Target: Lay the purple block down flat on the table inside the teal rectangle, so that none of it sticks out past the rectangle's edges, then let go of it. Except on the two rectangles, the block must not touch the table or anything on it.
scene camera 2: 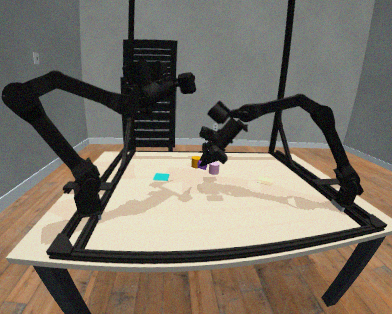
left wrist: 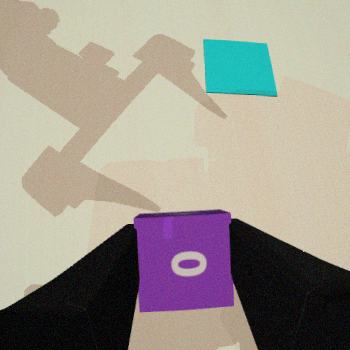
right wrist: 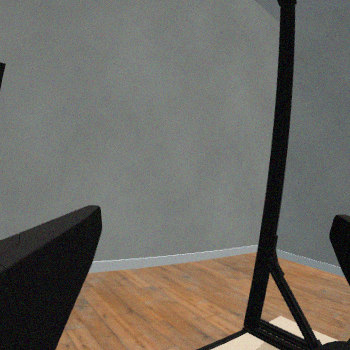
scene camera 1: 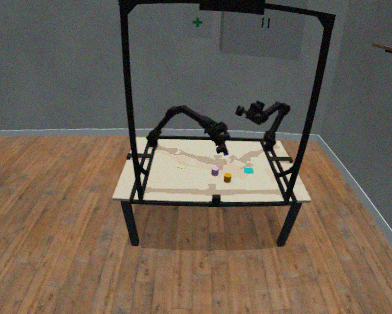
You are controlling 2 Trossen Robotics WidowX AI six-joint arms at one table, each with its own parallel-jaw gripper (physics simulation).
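Frame: origin at the left arm's base, x left, y back, z up, level; millimetres.
Seen in the pictures: left gripper, fingertip midpoint: (scene camera 2: 200, 164) (left wrist: 181, 232) (scene camera 1: 227, 152); right gripper, fingertip midpoint: (right wrist: 219, 222) (scene camera 1: 243, 114); left arm's base, origin of the base link: (scene camera 2: 343, 202) (scene camera 1: 152, 145); right arm's base, origin of the base link: (scene camera 2: 89, 210) (scene camera 1: 268, 149).
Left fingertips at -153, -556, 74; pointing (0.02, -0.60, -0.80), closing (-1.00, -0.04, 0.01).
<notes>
Pixels of each thing's top centre, then the offset from my left fingertips to it, as dx, dy, dz. "*": a spot on its surface instead.
- purple block, middle of its top: (left wrist: 185, 255) +0, +8, +10
- teal rectangle, surface spot: (left wrist: 240, 67) (scene camera 2: 162, 176) (scene camera 1: 248, 170) * -62, -154, -92
- lilac cylinder, middle of its top: (scene camera 2: 214, 163) (scene camera 1: 215, 168) -126, +74, -48
- orange cylinder, middle of its top: (scene camera 2: 196, 157) (scene camera 1: 227, 175) -188, -7, -49
- pale yellow rectangle, surface spot: (scene camera 2: 265, 182) * -38, +296, -92
The purple block (scene camera 1: 227, 153) (scene camera 2: 202, 166) (left wrist: 186, 265) is held between the fingers of my left gripper (left wrist: 181, 232), its face marked 0 towards the wrist camera. It hangs above the table, apart from the teal rectangle. The teal rectangle (scene camera 1: 248, 170) (scene camera 2: 161, 177) (left wrist: 240, 67) lies flat on the table, to the right of the block in scene camera 1 and up and to the right in the left wrist view. My right gripper (right wrist: 219, 222) is open and empty, raised high; its fingertips are hard to make out in the scene views.
A lilac cylinder (scene camera 1: 215, 171) (scene camera 2: 214, 169) and an orange cylinder (scene camera 1: 227, 178) (scene camera 2: 196, 162) stand on the table near the held block in the scene views. A pale yellow rectangle (scene camera 1: 183, 166) (scene camera 2: 265, 182) lies on the table. A black frame (scene camera 1: 128, 90) rises around the table.
</notes>
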